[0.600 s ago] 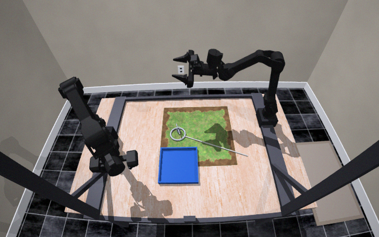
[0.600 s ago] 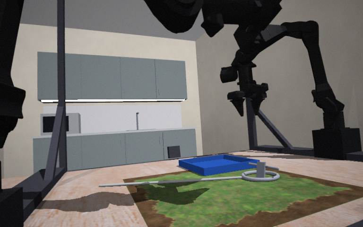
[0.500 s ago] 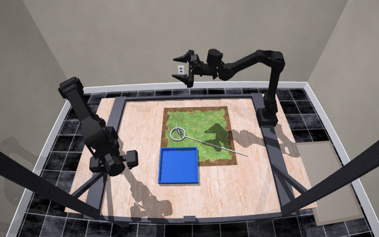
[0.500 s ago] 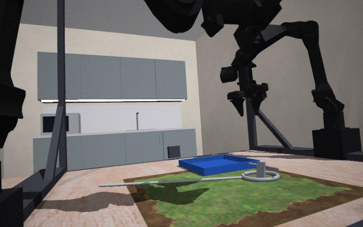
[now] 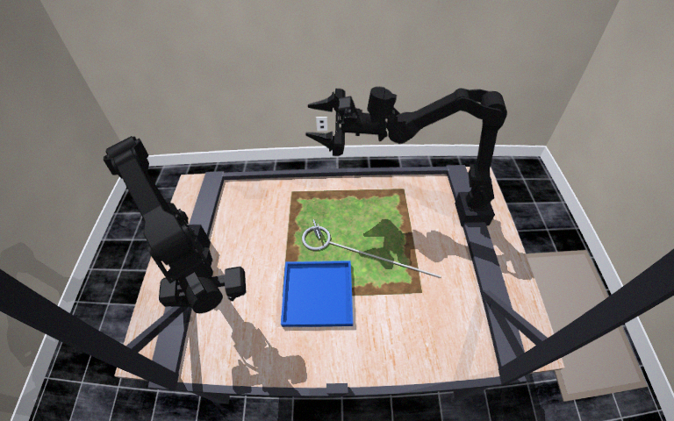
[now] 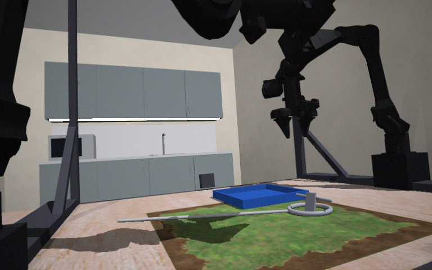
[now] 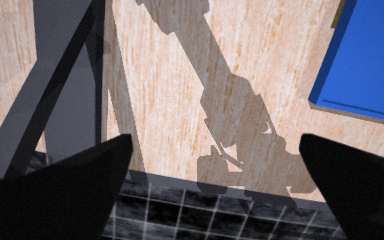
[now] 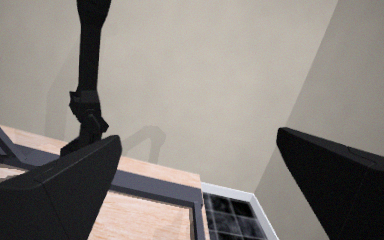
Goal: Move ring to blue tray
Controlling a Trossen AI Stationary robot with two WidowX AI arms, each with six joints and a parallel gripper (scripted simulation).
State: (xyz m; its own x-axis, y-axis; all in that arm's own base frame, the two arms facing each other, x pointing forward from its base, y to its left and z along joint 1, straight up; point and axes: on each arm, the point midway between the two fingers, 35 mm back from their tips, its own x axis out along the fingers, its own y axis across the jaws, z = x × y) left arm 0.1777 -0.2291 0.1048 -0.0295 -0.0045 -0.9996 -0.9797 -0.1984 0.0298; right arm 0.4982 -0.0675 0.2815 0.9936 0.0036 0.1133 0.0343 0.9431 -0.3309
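The pale grey ring lies 26 cm to the right of my left hand, 25 cm ahead of it and 20 cm below it. Also, from my left hand: green mat 37 cm to the right, 24 cm ahead, 21 cm below; then grey stake 27 cm to the right, 27 cm ahead, 18 cm below; then blue tray 24 cm to the right, 19 cm below, 6 cm ahead.
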